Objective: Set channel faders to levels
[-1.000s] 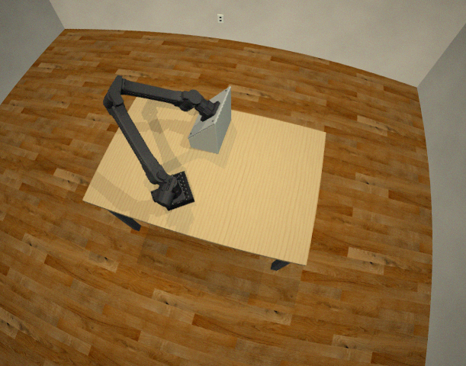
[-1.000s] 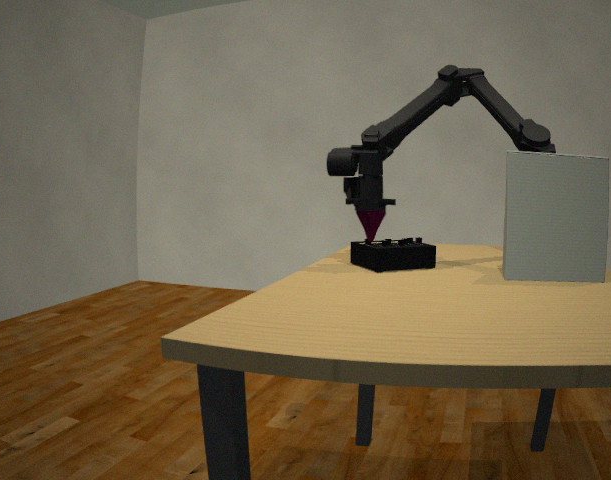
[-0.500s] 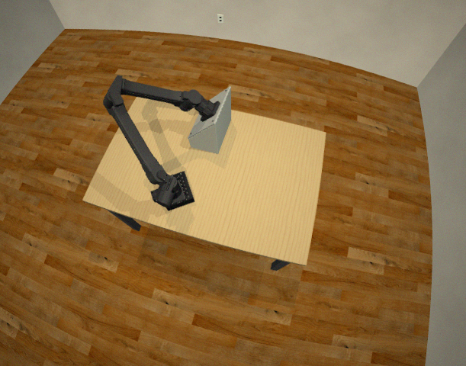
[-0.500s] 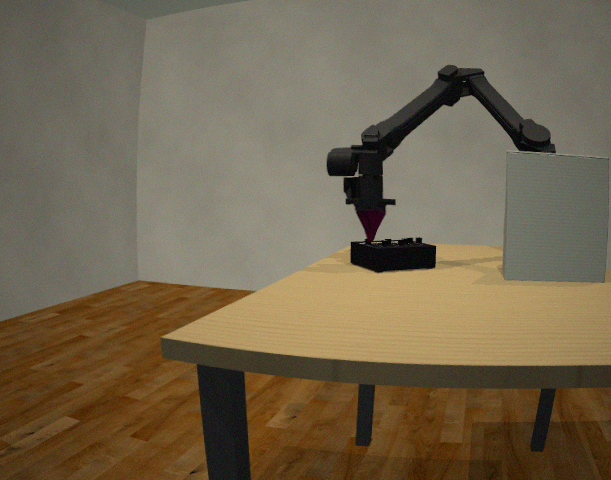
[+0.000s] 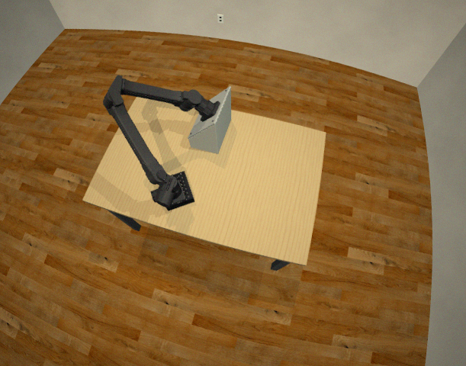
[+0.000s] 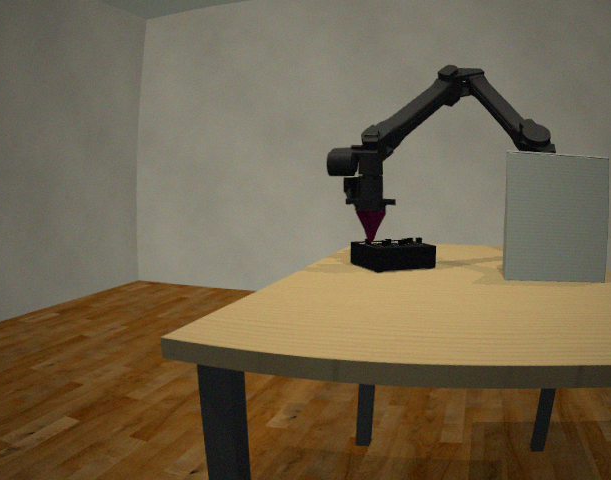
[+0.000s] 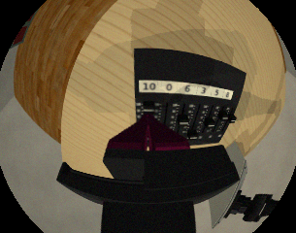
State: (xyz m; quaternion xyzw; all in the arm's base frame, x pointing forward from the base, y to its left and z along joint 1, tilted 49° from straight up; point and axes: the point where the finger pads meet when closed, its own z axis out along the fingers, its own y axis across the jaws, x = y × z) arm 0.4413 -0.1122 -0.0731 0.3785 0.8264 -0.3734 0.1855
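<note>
My gripper is now 10 mm to the left of the fader cap, 10 mm short of it and 10 mm above it. Round my hand: master cap: 100 mm behind, 90 mm to the right, 10 mm below.
</note>
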